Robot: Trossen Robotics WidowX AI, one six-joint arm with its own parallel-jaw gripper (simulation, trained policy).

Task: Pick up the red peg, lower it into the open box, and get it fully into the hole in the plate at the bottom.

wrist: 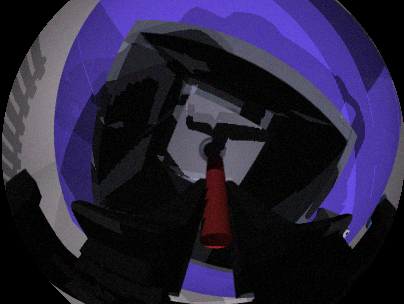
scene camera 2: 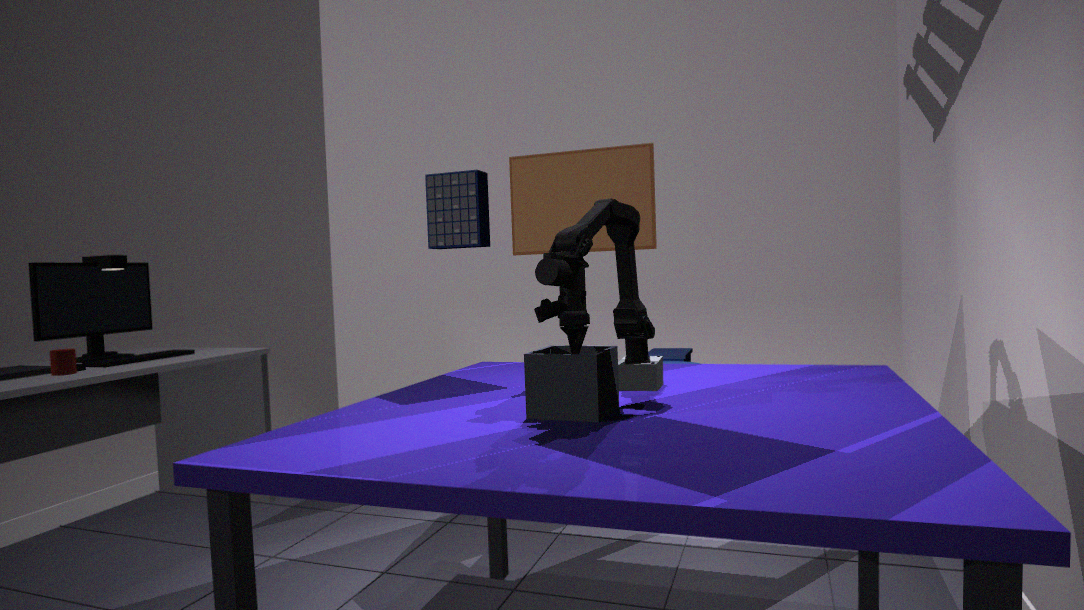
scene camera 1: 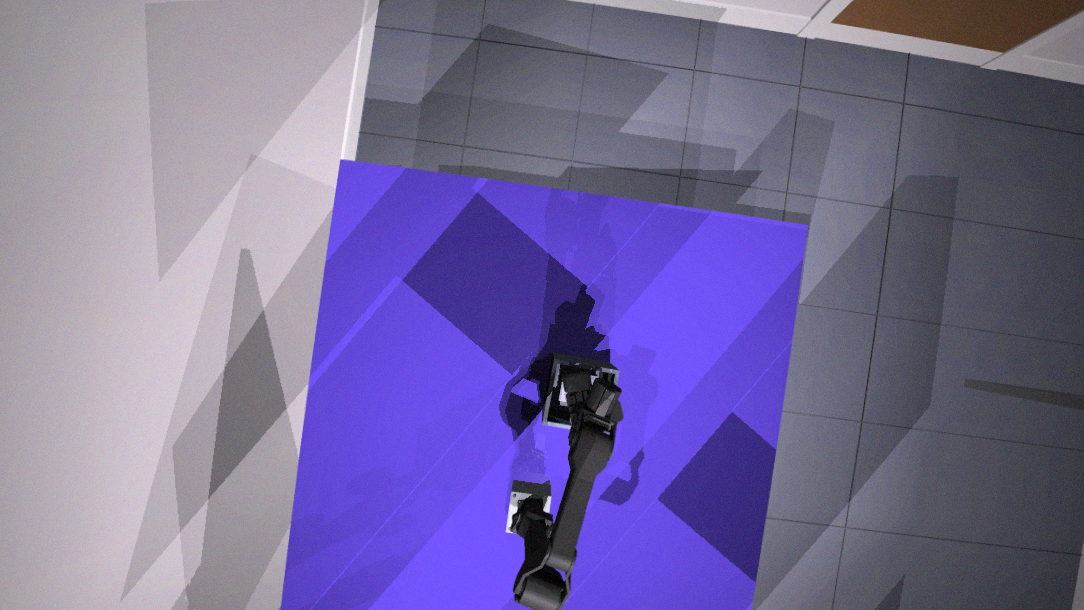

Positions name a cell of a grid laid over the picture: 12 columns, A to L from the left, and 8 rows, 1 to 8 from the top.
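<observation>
My gripper appears at (scene camera 2: G5), (wrist: G5) and (scene camera 1: G6). A dark box is visible at (scene camera 2: G6), (wrist: E2) and (scene camera 1: G6). A plate (wrist: F4) is present too; scene camera 2 does not show the plate, hidden there by the dark box.
</observation>
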